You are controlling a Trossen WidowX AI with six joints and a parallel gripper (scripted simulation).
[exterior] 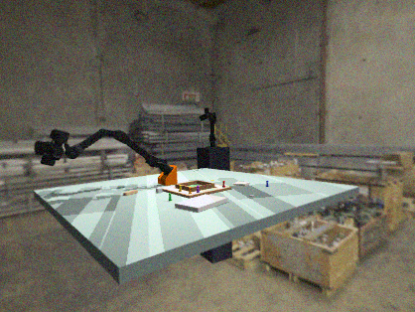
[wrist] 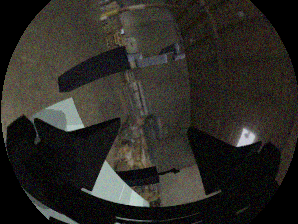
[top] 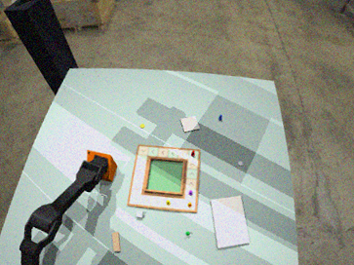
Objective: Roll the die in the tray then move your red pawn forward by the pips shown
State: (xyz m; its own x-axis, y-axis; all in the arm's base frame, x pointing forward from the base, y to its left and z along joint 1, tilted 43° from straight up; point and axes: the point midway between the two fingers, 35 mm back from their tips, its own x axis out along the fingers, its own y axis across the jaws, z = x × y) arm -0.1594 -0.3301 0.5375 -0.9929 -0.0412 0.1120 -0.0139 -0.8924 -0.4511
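Now: the white die 400 mm ahead of my gripper tip, 460 mm to the left of it and 250 mm below it. Also, from my gripper tip: green pawn 600 mm ahead, 440 mm to the left, 240 mm below; yellow pawn 490 mm ahead, 540 mm to the left, 230 mm below; wooden block 330 mm ahead, 330 mm to the left, 250 mm below.
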